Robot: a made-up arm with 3 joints. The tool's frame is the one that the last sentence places.
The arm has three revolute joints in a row. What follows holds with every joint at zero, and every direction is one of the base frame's. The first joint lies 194.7 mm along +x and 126.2 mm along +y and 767.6 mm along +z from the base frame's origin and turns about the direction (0.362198, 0.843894, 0.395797), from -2.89 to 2.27 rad. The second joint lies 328.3 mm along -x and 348.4 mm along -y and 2.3 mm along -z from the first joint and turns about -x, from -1.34 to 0.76 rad. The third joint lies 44.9 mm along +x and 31.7 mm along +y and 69.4 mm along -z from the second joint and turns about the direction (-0.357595, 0.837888, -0.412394), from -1.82 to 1.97 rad. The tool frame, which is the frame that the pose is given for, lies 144.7 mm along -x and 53.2 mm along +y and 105.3 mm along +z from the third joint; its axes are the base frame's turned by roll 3.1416, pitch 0 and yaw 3.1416 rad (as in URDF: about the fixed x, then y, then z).
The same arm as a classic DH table. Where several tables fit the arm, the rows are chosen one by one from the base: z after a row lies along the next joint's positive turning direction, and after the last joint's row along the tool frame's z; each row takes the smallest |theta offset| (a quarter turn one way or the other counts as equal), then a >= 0, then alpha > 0; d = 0 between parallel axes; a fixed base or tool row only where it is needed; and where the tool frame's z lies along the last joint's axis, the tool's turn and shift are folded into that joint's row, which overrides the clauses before.
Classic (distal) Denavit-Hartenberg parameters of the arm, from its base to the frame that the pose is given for. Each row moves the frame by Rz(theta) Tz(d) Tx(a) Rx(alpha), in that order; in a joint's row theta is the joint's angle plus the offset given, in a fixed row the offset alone. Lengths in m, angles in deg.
base (fixed): d 0.6845  theta_offset -23.23  a 0.1291  alpha -66.68
joint 1: d -0.1296  theta_offset -80.36  a 0.1459  alpha 111.24
joint 2: d 0.1378  theta_offset 51.33  a -0.0483  alpha -69.05
joint 3: d 0.1793  theta_offset 80.02  a -0.1122  alpha -65.65
tool (fixed): d -0.1532  theta_offset -156.89  a 0  alpha 0
Joint limits (deg, base to tool): -165.58..130.06 -76.78..43.54 -104.28..112.87

